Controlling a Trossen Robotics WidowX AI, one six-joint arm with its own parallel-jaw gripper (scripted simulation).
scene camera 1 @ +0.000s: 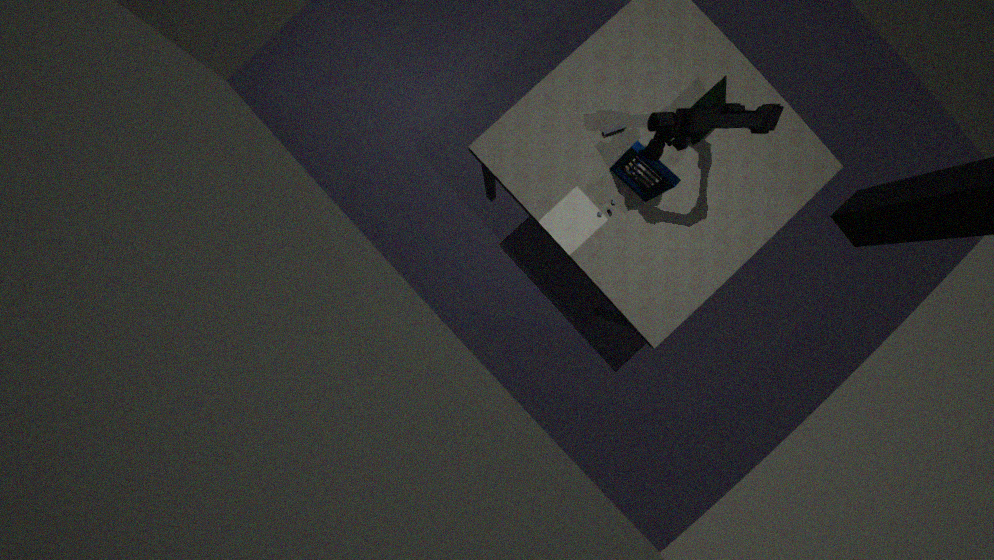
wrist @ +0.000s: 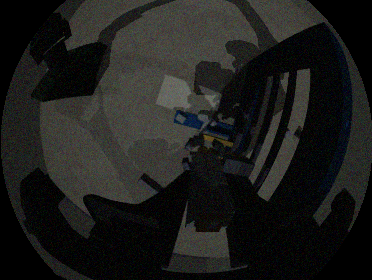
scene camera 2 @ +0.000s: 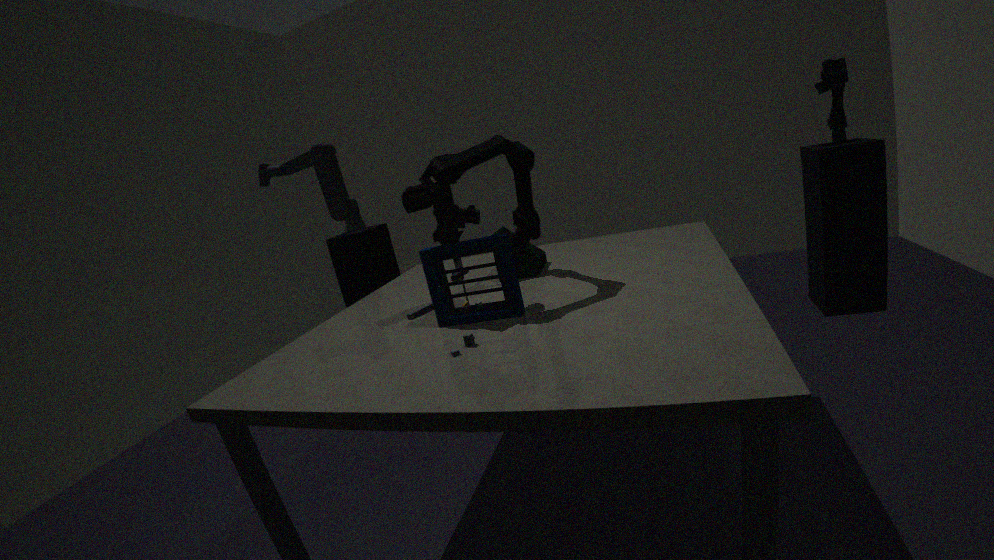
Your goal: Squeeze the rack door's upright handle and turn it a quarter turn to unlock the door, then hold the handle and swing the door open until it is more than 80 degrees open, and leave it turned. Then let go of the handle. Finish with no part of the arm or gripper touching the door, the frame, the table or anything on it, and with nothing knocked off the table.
Observation:
In view: my gripper (scene camera 2: 457, 259) and an upright handle (wrist: 211, 222).
My gripper shows as well in scene camera 1 (scene camera 1: 650, 147) and in the wrist view (wrist: 205, 176).

